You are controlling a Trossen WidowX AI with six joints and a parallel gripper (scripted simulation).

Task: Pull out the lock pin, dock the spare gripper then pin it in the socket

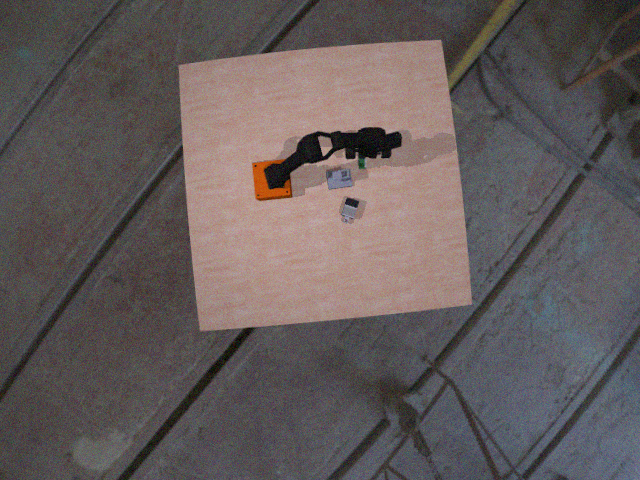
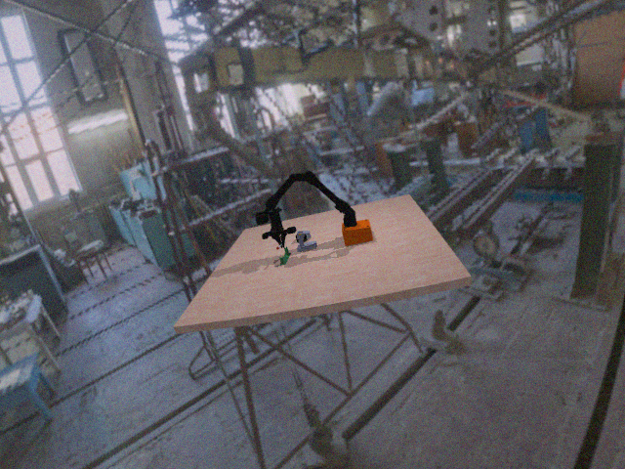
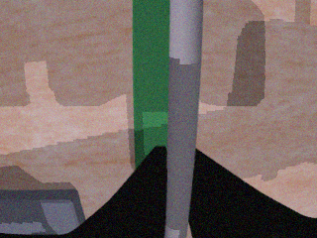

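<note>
My gripper tip is now 4 cm above the green bar and 2 cm to the right of it. Also, from my gripper tip: spare gripper 25 cm to the right, 7 cm behind, 4 cm below; mount 10 cm to the right, 10 cm behind, 1 cm below.
</note>
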